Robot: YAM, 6 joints.
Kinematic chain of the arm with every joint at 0, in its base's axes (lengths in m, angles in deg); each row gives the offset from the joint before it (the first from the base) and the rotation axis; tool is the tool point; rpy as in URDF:
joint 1: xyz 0 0 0.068 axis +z
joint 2: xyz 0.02 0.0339 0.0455 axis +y
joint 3: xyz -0.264 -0.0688 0 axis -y
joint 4: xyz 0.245 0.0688 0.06 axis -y
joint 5: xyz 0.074 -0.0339 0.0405 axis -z
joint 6: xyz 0.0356 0 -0.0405 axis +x
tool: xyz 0 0 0 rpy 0 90 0
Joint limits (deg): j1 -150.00..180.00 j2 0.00..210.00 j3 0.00..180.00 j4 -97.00..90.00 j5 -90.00..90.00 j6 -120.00..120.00
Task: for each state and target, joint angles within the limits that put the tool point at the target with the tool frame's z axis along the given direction. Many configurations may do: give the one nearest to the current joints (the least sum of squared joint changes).
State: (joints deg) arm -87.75 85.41 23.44 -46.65 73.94 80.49
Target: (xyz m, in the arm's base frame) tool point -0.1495 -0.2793 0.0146 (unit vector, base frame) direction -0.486 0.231 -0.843
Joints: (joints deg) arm -114.69 125.99 56.47 -20.95 32.55 80.49
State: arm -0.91 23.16 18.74 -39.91 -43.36 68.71
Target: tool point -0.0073 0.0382 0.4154 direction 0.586 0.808 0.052
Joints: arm -18.49 15.84 60.69 -35.01 -72.29 68.71
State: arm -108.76 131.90 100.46 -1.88 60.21 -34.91
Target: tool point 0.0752 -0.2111 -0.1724 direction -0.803 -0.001 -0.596
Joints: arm -63.82 168.83 63.70 -15.53 46.14 -34.91
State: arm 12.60 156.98 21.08 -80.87 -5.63 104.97
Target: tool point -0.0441 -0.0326 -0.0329 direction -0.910 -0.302 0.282
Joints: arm 61.85 197.08 28.35 -33.34 -41.32 104.97
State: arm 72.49 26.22 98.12 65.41 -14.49 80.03
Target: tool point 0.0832 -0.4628 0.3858 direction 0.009 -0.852 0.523
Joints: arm 100.85 0.11 108.32 39.84 -8.72 80.03
